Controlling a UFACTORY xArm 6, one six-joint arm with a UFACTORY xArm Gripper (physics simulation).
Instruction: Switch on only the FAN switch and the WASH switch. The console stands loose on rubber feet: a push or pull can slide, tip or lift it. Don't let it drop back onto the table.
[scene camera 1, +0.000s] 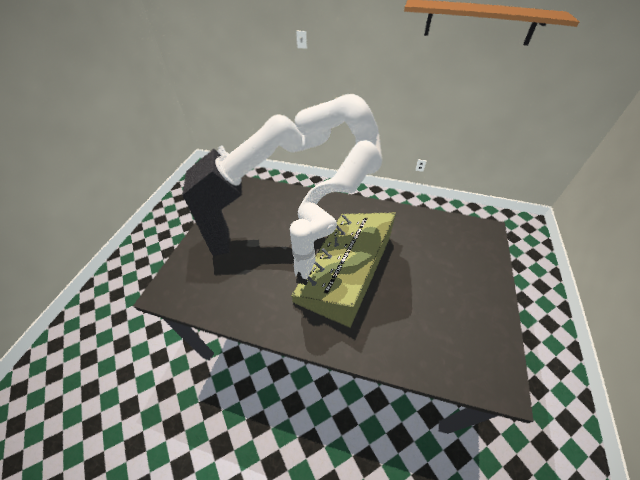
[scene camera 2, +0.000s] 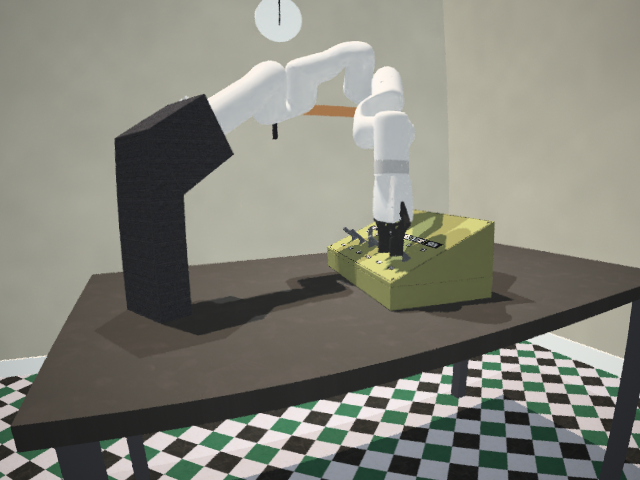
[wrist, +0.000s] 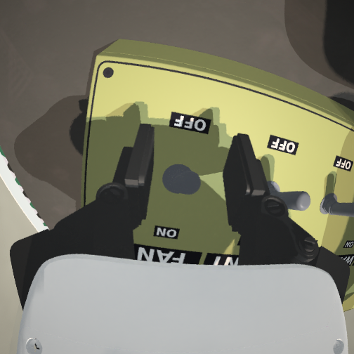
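Where they show: gripper, fingertip midpoint: (scene camera 1: 305, 278) (scene camera 2: 390, 254); arm's base at its link origin: (scene camera 1: 227, 171) (scene camera 2: 199, 128).
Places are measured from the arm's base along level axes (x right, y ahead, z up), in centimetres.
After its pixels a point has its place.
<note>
The yellow-green console (scene camera 1: 333, 312) @[x 5.0, y 58.9, z -32.5 cm] (scene camera 2: 442, 286) @[x 6.7, y 53.1, z -35.5 cm] (wrist: 145, 95) rests on the table. My gripper (scene camera 1: 302, 279) @[x 2.6, y 42.2, z -29.0 cm] (scene camera 2: 389, 252) @[x 2.6, y 42.2, z -29.0 cm] (wrist: 191, 148) is partly open, low over the console's near end. The grey FAN switch (wrist: 181, 179) stands between the fingers, with a gap on both sides and nothing gripped. It is seen almost end-on in the wrist view, so its setting is hard to tell. The WASH switch (scene camera 1: 325, 254) @[x -12.7, y 39.1, z -31.5 cm] (wrist: 341, 207) is cut off at the right edge of the wrist view, its lever pointing sideways there. The ON label lies nearer the gripper body, OFF on the far side.
The VENT switch (wrist: 292, 198) stands right beside the right finger in the wrist view. More levers (scene camera 1: 345, 220) @[x -34.0, y 32.8, z -31.5 cm] (scene camera 2: 353, 234) @[x -24.9, y 35.1, z -28.1 cm] stand farther along the console. The dark table (scene camera 1: 439, 330) @[x -18.9, y 92.2, z -39.6 cm] (scene camera 2: 258, 356) @[x 32.6, y 18.3, z -39.5 cm] carries the arm's black pedestal (scene camera 1: 209, 206) @[x 12.2, y 0.5, z -9.5 cm] (scene camera 2: 155, 222) @[x 17.9, y -3.6, z -19.6 cm].
</note>
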